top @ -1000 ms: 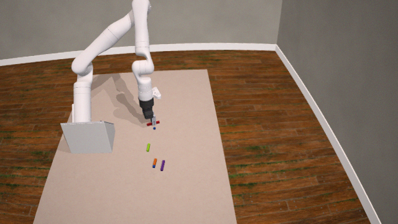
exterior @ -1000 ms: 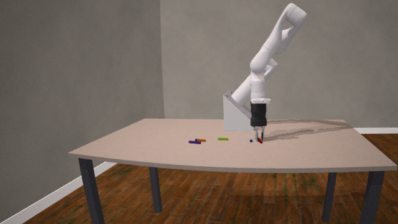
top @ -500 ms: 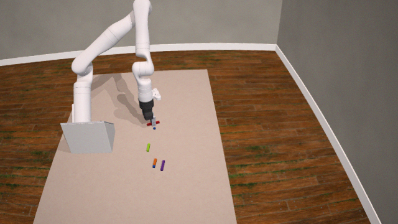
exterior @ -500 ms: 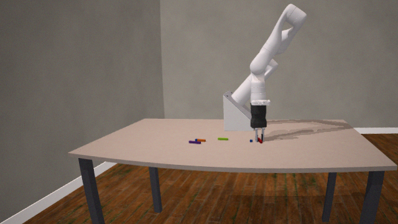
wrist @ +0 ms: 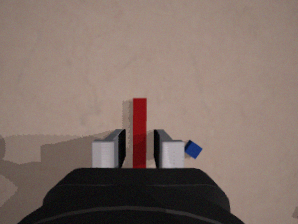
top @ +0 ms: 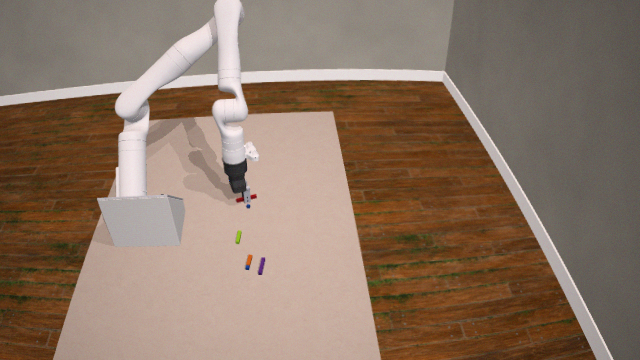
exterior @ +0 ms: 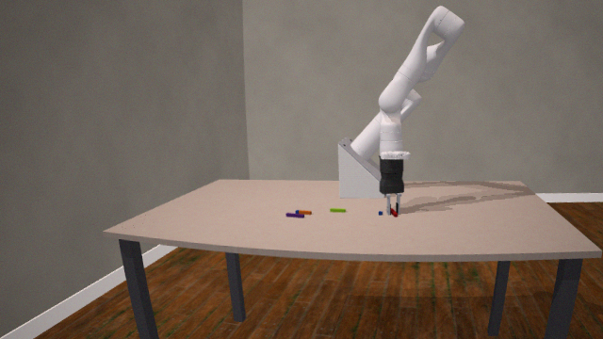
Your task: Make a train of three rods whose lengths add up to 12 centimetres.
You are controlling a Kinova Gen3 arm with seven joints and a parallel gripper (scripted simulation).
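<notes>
Now: hand 10 mm above the red rod. From my hand the other things lie so: orange rod 280 mm to the right, 40 mm ahead, 10 mm below; then purple rod 300 mm to the right, 80 mm ahead, 10 mm below; then lime rod 180 mm to the right, 10 mm below.
</notes>
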